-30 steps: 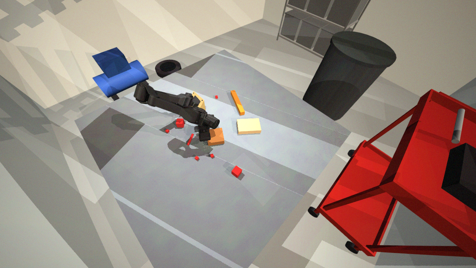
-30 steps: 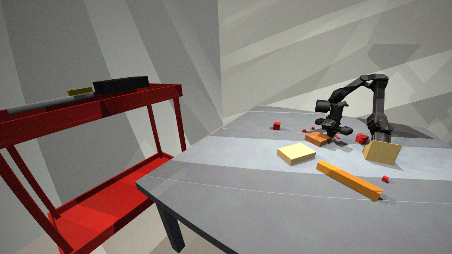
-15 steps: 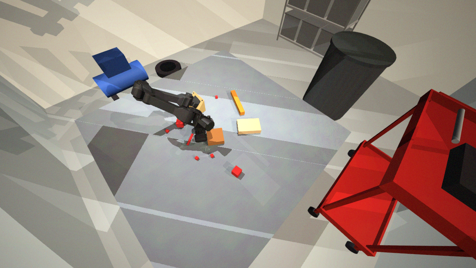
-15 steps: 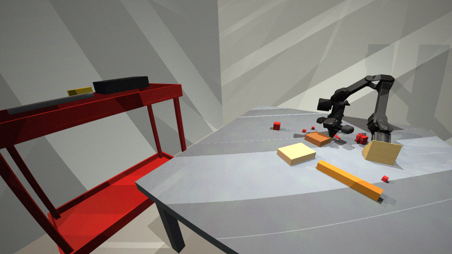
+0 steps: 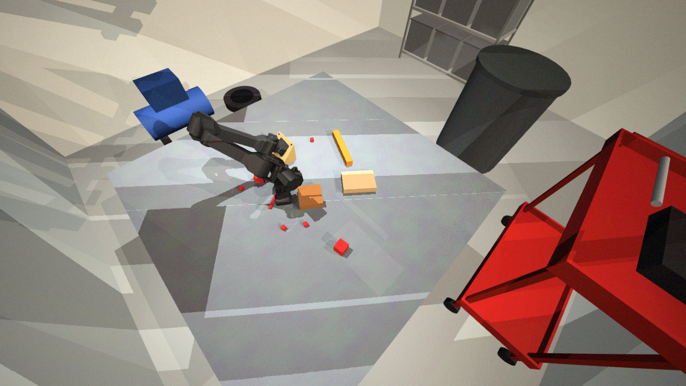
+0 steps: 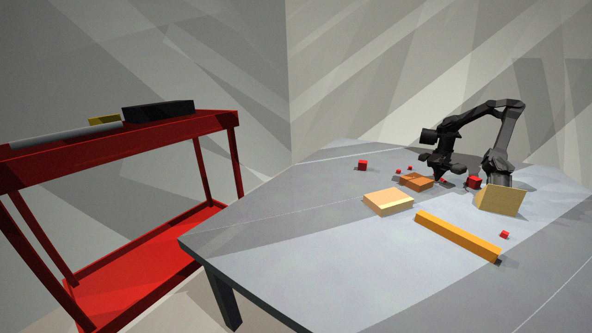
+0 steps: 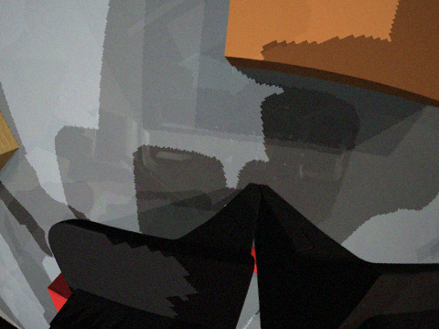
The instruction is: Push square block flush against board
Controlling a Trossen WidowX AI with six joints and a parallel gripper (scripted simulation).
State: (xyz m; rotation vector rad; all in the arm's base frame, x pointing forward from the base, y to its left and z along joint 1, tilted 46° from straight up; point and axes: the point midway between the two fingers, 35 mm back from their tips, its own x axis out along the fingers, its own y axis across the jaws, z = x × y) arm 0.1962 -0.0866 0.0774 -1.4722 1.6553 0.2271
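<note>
The red stick is 5 cm to the right of my gripper tip and 1 cm behind it. Also, from my gripper tip: orange bar 37 cm to the left, 6 cm behind, 1 cm above; square block 8 cm to the left, 8 cm ahead, 1 cm above; board 29 cm to the left, 14 cm ahead, 1 cm above.
</note>
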